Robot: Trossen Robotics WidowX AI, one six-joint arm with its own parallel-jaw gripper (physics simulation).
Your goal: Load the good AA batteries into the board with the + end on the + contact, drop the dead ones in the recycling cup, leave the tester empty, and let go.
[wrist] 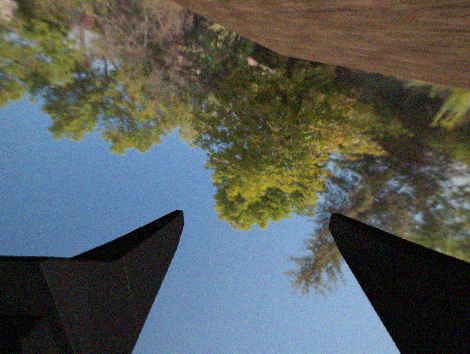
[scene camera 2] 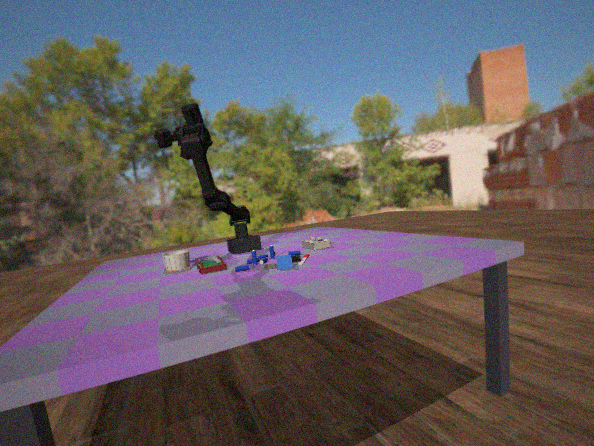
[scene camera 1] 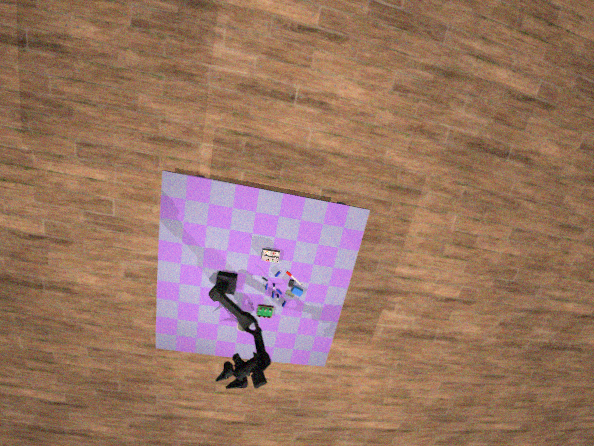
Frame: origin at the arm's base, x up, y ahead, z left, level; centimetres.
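Where they show: gripper, fingertip midpoint: (wrist: 256, 218) (scene camera 1: 221, 384); arm's base at its link origin: (scene camera 2: 242, 237) (scene camera 1: 223, 284).
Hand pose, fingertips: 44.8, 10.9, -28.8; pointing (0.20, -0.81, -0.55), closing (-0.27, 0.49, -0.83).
Note:
Things, the pixels of their centre, and the offset from my fingertips, as dx, dy, dz. Level surfaces: height alone.
- red tray at the middle of its body: (scene camera 2: 211, 263) (scene camera 1: 265, 311) -48.9, +17.8, +7.6
- whitish cup at the middle of its body: (scene camera 2: 177, 264) -49.2, +4.2, -2.2
- beige box with small contacts, body centre: (scene camera 2: 315, 242) (scene camera 1: 270, 256) -48.5, +17.5, +50.5
- blue block at the middle of its body: (scene camera 2: 284, 261) (scene camera 1: 297, 291) -49.2, +38.3, +26.1
- red-and-white stick at the middle of its body: (scene camera 2: 303, 258) (scene camera 1: 294, 278) -50.2, +35.1, +34.9
- checkered table at its surface level: dx -50.7
My gripper (scene camera 1: 222, 384) (wrist: 256, 218) is open and empty, held high and off the table's edge, far from the objects. Several blue batteries lie or stand in a loose group; one battery (scene camera 2: 242, 268) lies flat and another battery (scene camera 2: 272, 252) stands upright. A green board in a red tray (scene camera 1: 265, 311) (scene camera 2: 212, 265) is beside them. A whitish cup (scene camera 2: 176, 261) stands left of it in scene camera 2; the arm mostly hides it from above. A beige box with small contacts (scene camera 1: 270, 255) (scene camera 2: 316, 244) stands apart. Which unit is the tester, and the batteries' polarity, I cannot tell.
A blue block (scene camera 1: 297, 291) (scene camera 2: 284, 262) stands beside the batteries, with a red-and-white stick (scene camera 1: 292, 276) (scene camera 2: 304, 259) and small dark items near it. The arm's base (scene camera 1: 227, 282) (scene camera 2: 244, 244) stands on the checkered table (scene camera 1: 175, 182) (scene camera 2: 280, 305).

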